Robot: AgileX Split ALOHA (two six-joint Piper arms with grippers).
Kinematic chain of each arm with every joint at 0, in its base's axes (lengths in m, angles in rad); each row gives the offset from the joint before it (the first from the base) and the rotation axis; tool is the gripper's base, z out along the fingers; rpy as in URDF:
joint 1: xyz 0 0 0.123 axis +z
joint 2: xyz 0 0 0 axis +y
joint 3: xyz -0.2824 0 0.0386 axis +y
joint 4: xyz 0.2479 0 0.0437 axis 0.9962 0 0.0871
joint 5: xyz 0 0 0 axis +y
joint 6: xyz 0.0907 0 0.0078 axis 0.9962 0 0.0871
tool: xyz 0 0 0 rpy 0 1.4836 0
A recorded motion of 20 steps. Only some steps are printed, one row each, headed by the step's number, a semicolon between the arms.
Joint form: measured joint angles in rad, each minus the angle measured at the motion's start. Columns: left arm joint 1, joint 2, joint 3, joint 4, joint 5, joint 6; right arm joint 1, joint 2, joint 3, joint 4, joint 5, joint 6.
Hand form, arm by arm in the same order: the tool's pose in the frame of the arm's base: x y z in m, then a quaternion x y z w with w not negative. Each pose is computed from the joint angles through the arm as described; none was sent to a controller.
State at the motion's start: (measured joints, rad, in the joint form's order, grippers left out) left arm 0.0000 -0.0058 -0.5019 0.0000 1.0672 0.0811; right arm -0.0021 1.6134 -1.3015 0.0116 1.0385 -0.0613
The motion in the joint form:
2: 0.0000 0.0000 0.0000 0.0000 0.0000 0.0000; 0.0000 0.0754 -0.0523 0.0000 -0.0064 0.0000
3: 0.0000 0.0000 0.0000 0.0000 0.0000 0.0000; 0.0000 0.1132 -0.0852 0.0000 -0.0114 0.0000
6: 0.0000 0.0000 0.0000 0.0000 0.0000 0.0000; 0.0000 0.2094 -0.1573 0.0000 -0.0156 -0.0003
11: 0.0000 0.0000 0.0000 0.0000 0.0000 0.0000; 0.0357 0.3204 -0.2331 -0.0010 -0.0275 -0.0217
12: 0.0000 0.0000 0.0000 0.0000 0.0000 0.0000; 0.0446 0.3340 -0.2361 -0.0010 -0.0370 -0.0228
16: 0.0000 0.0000 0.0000 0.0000 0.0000 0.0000; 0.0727 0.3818 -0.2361 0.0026 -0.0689 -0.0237
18: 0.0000 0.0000 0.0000 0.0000 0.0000 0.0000; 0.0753 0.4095 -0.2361 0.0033 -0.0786 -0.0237
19: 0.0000 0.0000 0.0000 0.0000 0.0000 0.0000; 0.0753 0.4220 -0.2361 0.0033 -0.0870 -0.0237
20: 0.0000 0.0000 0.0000 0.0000 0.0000 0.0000; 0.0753 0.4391 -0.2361 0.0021 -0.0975 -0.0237
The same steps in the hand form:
2: -0.0062 0.0000 0.2771 0.03458 0.85222 0.02116 0.52162; 0.3461 0.0002 0.2714 -0.02706 0.98906 0.00076 0.14503
3: -0.0062 0.0000 0.2771 0.03458 0.85222 0.02116 0.52162; 0.3562 0.0002 0.2673 -0.02703 0.98905 0.00075 0.14508
6: -0.0062 0.0000 0.2771 0.03458 0.85222 0.02116 0.52162; 0.3793 0.0001 0.2517 -0.02715 0.99044 0.00101 0.13523
11: -0.0062 0.0000 0.2771 0.03458 0.85222 0.02116 0.52162; 0.4037 0.0144 0.2289 -0.05559 0.99077 0.00175 0.12366
12: -0.0062 0.0000 0.2771 0.03458 0.85222 0.02116 0.52162; 0.4062 0.0181 0.2244 -0.06049 0.99055 0.00222 0.12310
16: -0.0062 0.0000 0.2771 0.03458 0.85222 0.02116 0.52162; 0.4128 0.0303 0.2055 -0.07390 0.99058 0.00545 0.11518
18: -0.0062 0.0000 0.2771 0.03458 0.85222 0.02116 0.52162; 0.4157 0.0316 0.1942 -0.07498 0.99149 0.00589 0.10623
19: -0.0062 0.0000 0.2771 0.03458 0.85222 0.02116 0.52162; 0.4173 0.0317 0.1891 -0.07493 0.99171 0.00587 0.10419
20: -0.0062 0.0000 0.2771 0.03458 0.85222 0.02116 0.52162; 0.4193 0.0318 0.1821 -0.07517 0.99204 0.00532 0.10091

